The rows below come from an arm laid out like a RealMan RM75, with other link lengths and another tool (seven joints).
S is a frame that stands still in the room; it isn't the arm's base.
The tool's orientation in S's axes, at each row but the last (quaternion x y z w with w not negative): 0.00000 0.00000 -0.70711 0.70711; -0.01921 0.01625 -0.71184 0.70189; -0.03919 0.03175 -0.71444 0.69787; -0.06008 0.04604 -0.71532 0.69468; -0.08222 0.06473 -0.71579 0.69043
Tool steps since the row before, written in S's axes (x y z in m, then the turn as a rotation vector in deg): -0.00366 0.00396 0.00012 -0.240 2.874 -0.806; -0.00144 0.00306 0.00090 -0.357 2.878 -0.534; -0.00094 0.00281 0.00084 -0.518 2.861 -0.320; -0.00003 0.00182 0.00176 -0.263 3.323 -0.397; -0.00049 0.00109 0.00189 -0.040 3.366 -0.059
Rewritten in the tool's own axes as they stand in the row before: -0.00396 -0.00366 0.00012 -2.874 -0.240 -0.806; -0.00304 -0.00153 0.00084 -2.875 -0.371 -0.540; -0.00278 -0.00109 0.00077 -2.852 -0.552 -0.344; -0.00178 -0.00035 0.00177 -3.322 -0.302 -0.373; -0.00102 -0.00091 0.00177 -3.363 -0.156 0.004
